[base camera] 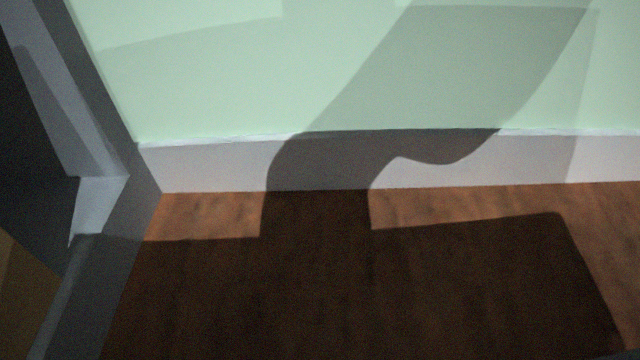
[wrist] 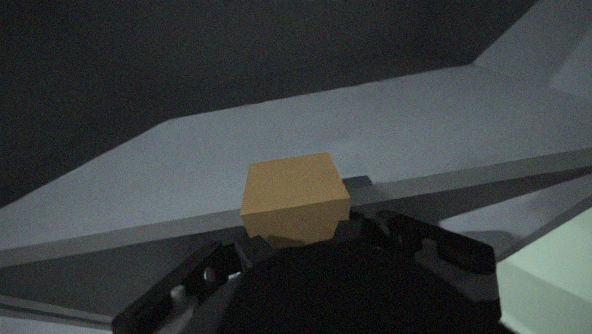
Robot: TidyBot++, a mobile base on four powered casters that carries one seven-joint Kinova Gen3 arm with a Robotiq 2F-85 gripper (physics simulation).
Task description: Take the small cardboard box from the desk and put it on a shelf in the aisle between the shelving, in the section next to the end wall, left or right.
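Places are measured from the arm's base along level axes (x ahead, y left, z up), in millimetres.
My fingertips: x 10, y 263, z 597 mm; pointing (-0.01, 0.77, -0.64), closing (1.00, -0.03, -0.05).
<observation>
For each thing: its top centre in the pictures, then the offset to it from my fingertips. "spot": a spot on its surface instead. Level surfaces: height alone.
- small cardboard box, top centre: [wrist: 288, 180] dx +1, dy -13, dz +68 mm
- grey shelf board, surface height: dz -3 mm
- brown box, surface spot: [base camera: 25, 295] spot: dx +209, dy +33, dz -883 mm
- wooden floor, surface height: dz -993 mm
The small cardboard box [wrist: 296, 185] is held between the fingertips of my gripper [wrist: 298, 220], which is shut on it. In the wrist view the box overlaps the front edge of a grey shelf board [wrist: 200, 145], and a dark patch of shadow lies on the board just right of the box. Whether the box touches the board cannot be told. The gripper's dark body hides the lower middle of the view. The gripper does not show in the base camera view.
The pale green end wall [base camera: 225, 90] with its white baseboard [base camera: 210, 167] stands ahead in the base camera view. Grey shelving [base camera: 107, 150] stands at the left, with part of a brown box [base camera: 25, 295] low in it. Shadows fall across the wooden floor [base camera: 210, 215].
</observation>
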